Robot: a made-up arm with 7 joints.
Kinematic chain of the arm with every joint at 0, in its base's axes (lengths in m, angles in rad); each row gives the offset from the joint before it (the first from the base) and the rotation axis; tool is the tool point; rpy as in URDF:
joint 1: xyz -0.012 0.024 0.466 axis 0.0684 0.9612 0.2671
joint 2: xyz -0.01 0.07 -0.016 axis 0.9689 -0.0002 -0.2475
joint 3: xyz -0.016 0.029 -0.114 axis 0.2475 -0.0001 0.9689
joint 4: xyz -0.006 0.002 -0.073 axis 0.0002 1 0
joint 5: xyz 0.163 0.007 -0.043 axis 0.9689 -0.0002 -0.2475
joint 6: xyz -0.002 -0.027 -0.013 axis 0.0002 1 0
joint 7: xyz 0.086 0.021 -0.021 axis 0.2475 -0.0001 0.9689
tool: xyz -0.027 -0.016 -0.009 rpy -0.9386 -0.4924 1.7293
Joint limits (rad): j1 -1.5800..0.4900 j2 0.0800..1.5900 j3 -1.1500..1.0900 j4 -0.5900..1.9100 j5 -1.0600..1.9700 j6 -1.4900..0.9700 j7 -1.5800..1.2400
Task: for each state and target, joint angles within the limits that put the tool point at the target. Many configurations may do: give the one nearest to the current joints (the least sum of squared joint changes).
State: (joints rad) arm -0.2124 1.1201 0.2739 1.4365 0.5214 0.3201 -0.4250
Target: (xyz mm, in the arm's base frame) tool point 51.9 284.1 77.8
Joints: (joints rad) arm -0.3324 0.3816 0.2597 1.3979 0.4665 0.1911 -0.3465
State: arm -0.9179 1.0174 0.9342 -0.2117 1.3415 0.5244 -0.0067
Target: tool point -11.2 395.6 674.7
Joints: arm -1.1105 1.4410 1.0900 0.2081 1.3021 0.4644 0.1552
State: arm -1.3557 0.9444 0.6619 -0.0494 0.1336 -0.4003 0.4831
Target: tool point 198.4 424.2 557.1
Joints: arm -0.9097 0.9461 1.0900 0.3748 0.2430 -0.2103 0.4466
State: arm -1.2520 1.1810 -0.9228 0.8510 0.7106 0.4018 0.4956
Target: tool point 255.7 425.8 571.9
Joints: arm -1.4000 1.4509 -0.8405 0.9408 0.7546 0.4320 0.5210
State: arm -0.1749 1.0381 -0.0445 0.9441 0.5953 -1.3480 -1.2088
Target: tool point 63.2 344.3 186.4
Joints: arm 0.0315 0.8304 -0.1415 1.0492 0.6314 -1.3226 -1.1927
